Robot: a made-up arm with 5 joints.
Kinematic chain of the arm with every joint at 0, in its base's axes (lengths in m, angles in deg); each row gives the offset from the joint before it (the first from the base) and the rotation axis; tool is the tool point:
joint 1: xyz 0 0 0.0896 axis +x
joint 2: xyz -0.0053 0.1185 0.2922 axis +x
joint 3: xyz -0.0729 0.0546 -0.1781 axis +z
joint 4: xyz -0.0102 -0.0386 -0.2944 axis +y
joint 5: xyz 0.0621 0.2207 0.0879 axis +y
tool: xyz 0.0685 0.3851 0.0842
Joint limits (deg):
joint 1: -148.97..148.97
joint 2: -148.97..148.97
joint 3: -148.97..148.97
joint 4: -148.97..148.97
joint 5: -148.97..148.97
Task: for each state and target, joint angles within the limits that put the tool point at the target. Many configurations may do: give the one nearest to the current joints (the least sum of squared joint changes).
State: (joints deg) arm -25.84 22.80 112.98 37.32 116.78
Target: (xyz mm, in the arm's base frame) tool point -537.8 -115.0 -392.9
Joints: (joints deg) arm -69.27 53.23 131.65 56.65 107.85
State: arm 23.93 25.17 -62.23 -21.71 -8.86
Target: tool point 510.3 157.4 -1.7
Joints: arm -6.71 11.57 -80.50 17.62 11.22
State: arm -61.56 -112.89 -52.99 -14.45 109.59
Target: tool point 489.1 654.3 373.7
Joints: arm -76.31 -143.20 -89.95 -2.08 109.01
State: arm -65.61 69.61 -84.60 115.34 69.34
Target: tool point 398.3 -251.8 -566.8
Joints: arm -101.67 75.88 -121.49 106.58 57.38
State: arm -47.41 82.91 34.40 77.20 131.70
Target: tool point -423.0 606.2 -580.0
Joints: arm -64.83 45.19 36.06 77.31 134.74
